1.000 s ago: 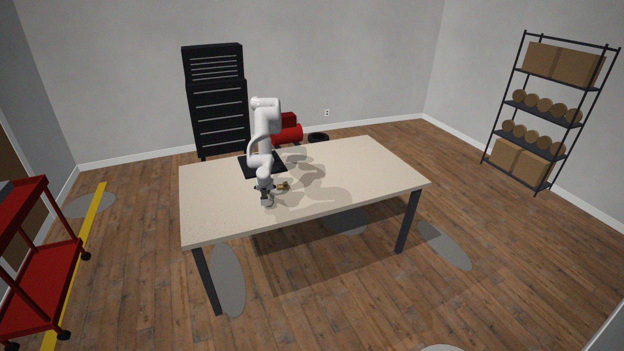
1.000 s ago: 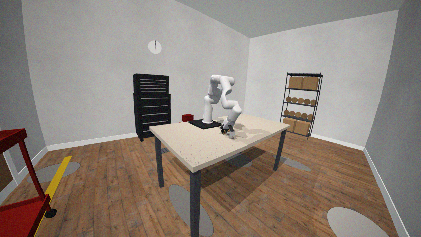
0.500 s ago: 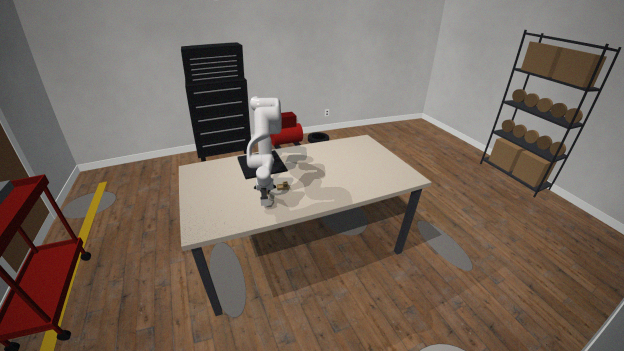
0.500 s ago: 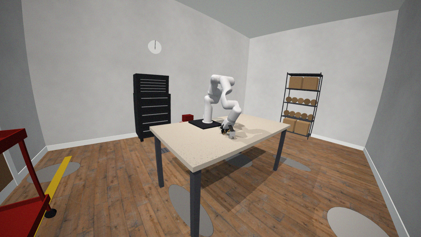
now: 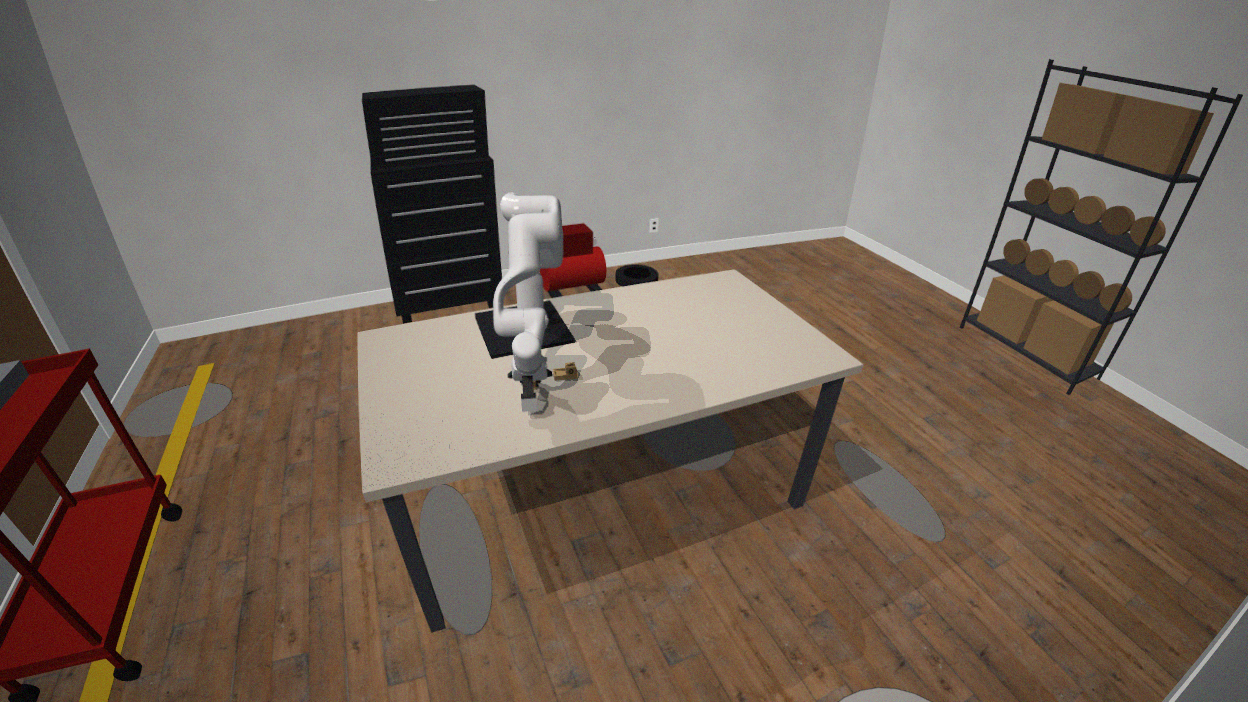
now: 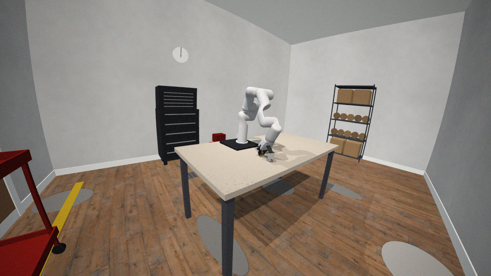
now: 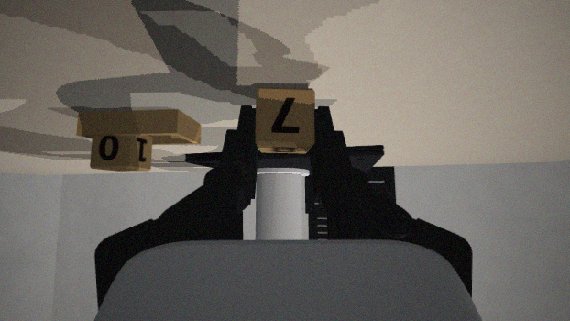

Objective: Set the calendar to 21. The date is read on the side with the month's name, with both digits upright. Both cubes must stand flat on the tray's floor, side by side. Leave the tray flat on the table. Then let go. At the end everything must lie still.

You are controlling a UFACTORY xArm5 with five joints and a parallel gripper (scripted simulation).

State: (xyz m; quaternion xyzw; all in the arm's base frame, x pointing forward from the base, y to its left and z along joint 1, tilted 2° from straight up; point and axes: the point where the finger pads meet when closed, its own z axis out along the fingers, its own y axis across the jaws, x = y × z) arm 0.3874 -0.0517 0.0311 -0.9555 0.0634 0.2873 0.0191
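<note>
The wooden digit cube lies 1 cm behind my hand and 2 cm below it. Also, from my hand: wooden tray: 5 cm behind, 12 cm to the left, 3 cm below.
</note>
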